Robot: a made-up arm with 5 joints.
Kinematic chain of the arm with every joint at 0, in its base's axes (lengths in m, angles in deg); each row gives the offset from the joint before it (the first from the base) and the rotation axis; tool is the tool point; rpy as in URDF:
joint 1: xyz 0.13 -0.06 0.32 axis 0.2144 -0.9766 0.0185
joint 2: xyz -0.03 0 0.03 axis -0.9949 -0.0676 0.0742
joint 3: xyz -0.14 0 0.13 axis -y
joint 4: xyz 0 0.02 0.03 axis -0.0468 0.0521 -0.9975
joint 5: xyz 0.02 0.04 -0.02 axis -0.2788 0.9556 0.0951
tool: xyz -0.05 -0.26 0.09 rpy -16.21 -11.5 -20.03
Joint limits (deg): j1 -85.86..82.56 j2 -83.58..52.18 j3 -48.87..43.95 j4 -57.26..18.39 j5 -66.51..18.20
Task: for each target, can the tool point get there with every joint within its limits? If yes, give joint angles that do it. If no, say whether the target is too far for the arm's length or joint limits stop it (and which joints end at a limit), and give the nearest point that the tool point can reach.
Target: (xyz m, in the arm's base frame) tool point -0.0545 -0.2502 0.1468
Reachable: yes | joints 63.98 7.35 10.28 -3.13 -55.97
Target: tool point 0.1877 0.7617 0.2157
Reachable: no: too far | nearest point 0.3839 0.2270 0.4248 | short by 0.607 m
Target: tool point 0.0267 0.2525 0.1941
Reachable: no: joint limits stop it (at a limit: joint 2, joint 3, joint 4, joint 5) | nearest point 0.0717 -0.0194 0.1485 | short by 0.279 m
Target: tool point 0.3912 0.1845 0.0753
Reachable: no: joint limits stop it (at a limit: joint 1, joint 2, joint 4, joint 5) | nearest point 0.3479 0.1056 0.2947 | short by 0.237 m
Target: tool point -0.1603 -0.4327 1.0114
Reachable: no: too far | nearest point -0.0206 -0.2350 0.6708 | short by 0.418 m
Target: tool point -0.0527 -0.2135 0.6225
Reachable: yes | joints -7.40 10.82 1.21 0.52 -8.18
